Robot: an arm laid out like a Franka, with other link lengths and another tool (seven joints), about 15 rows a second.
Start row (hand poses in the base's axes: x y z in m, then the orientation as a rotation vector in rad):
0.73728, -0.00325, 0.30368, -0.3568, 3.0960, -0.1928
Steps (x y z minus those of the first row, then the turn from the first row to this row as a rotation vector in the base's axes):
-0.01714, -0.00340, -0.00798, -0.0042, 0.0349, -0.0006
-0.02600, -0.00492, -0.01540, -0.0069, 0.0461, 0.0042
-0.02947, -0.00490, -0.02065, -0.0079, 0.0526, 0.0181
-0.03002, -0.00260, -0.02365, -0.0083, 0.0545, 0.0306
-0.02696, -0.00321, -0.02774, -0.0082, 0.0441, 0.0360
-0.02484, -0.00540, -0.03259, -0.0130, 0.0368, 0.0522
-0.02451, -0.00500, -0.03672, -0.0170, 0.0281, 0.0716
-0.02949, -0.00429, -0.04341, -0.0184, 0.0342, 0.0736
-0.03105, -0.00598, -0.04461, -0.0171, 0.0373, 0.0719
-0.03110, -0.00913, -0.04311, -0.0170, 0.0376, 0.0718
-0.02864, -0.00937, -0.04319, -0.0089, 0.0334, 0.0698
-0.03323, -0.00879, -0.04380, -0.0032, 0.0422, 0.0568
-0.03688, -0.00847, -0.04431, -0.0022, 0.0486, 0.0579
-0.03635, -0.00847, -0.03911, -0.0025, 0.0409, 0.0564
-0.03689, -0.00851, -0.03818, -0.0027, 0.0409, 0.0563
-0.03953, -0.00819, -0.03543, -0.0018, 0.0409, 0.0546
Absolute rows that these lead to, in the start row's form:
0.72014, -0.00665, 0.29570, 0.3596, -3.0988, 0.1932
0.71128, -0.00817, 0.28828, 0.3668, -3.0867, 0.1947
0.70781, -0.00815, 0.28303, 0.3882, -3.0783, 0.1945
0.70726, -0.00585, 0.28003, 0.4075, -3.0747, 0.1945
0.71032, -0.00646, 0.27594, 0.4162, -3.0841, 0.1967
0.71244, -0.00865, 0.27109, 0.4416, -3.0878, 0.2057
0.71277, -0.00825, 0.26696, 0.4722, -3.0922, 0.2137
0.70779, -0.00754, 0.26027, 0.4750, -3.0856, 0.2144
0.70623, -0.00923, 0.25907, 0.4722, -3.0831, 0.2116
0.70618, -0.01238, 0.26057, 0.4720, -3.0829, 0.2114
0.70864, -0.01262, 0.26049, 0.4692, -3.0891, 0.2000
0.70405, -0.01204, 0.25988, 0.4485, -3.0838, 0.1892
0.70040, -0.01172, 0.25937, 0.4499, -3.0776, 0.1861
0.70093, -0.01172, 0.26457, 0.4480, -3.0853, 0.1885
0.70039, -0.01176, 0.26550, 0.4478, -3.0853, 0.1888
0.69775, -0.01144, 0.26825, 0.4452, -3.0858, 0.1874

